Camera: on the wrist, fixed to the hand. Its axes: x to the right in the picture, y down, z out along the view.
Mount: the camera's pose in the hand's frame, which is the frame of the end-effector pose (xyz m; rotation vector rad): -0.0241 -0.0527 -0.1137 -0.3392 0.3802 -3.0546
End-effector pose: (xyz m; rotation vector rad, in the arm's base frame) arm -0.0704 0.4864 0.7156 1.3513 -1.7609 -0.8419
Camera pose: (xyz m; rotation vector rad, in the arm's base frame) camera 0.0568 0.4914 0.7241 -1.9549 -1.6646 1.0979
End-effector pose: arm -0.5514 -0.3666 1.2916 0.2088 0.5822 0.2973
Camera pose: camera -0.6237 -0.4115 1.1965 -1.1555 0.5976 -2.5455
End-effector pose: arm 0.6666 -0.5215 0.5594 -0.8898 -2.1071 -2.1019
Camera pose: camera 0.6237 -0.6316 0.5112 -1.7132 0.5101 0.3270
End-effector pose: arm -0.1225 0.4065 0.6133 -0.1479 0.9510 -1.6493
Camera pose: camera -0.2184 0.4843 0.5813 0.8317 -0.2082 1.2043
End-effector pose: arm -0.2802 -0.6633 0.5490 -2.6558 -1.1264 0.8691
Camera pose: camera -0.2632 -0.6309 0.6712 0.8393 -2.4683 -0.5648
